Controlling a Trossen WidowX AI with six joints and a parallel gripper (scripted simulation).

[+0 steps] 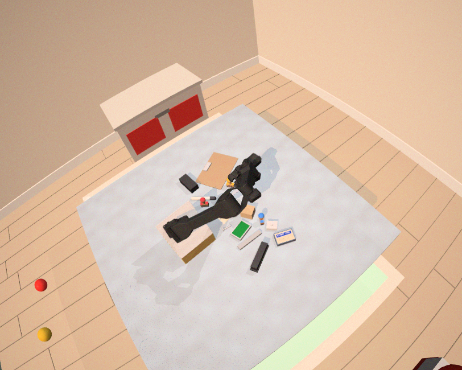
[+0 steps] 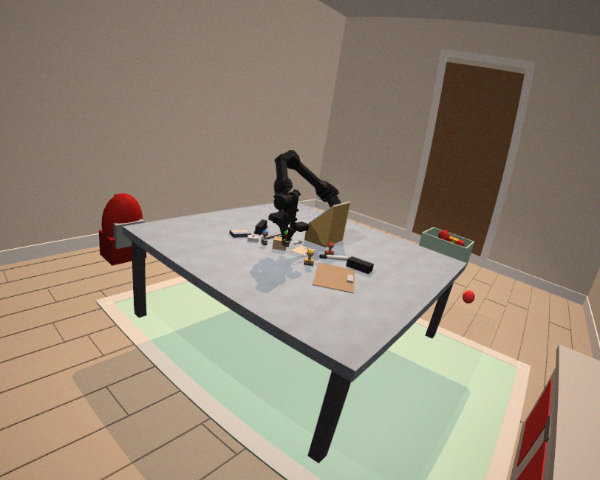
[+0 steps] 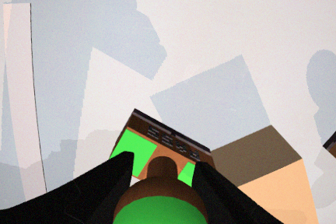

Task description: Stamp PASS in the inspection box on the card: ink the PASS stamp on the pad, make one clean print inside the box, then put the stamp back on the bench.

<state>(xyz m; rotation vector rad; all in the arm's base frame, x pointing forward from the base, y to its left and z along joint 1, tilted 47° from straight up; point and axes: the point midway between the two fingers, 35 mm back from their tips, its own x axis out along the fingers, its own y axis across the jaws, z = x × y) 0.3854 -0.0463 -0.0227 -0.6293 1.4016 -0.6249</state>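
Now: the green ink pad 120 mm behind my gripper tip, 110 mm to the right of it and 60 mm below it. Round my gripper tip: cream card: 110 mm behind, 20 mm to the left, 70 mm below; then tan box: 40 mm behind, 60 mm to the right, 40 mm below; then grey strip: 20 mm behind, 90 mm to the left, 60 mm below.
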